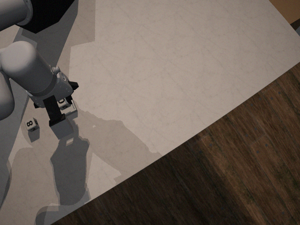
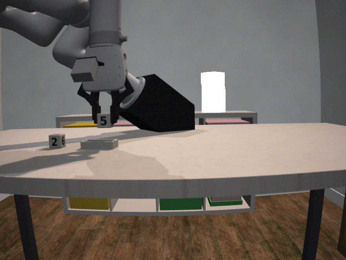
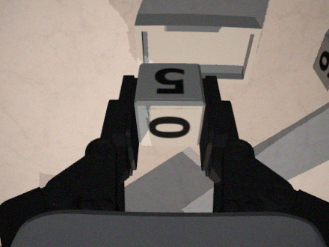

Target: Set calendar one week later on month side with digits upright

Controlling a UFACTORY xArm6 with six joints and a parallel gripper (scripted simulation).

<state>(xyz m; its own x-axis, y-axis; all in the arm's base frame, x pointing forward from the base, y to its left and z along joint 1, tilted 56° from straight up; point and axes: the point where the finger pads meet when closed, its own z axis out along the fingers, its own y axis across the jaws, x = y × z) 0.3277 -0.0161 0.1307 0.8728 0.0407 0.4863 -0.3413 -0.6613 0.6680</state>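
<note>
My gripper is now 10 mm past the grey tray, 20 mm to the left of it and 70 mm above it. Also, from my hand: white cube 50 mm behind, 120 mm to the right, 60 mm below.
</note>
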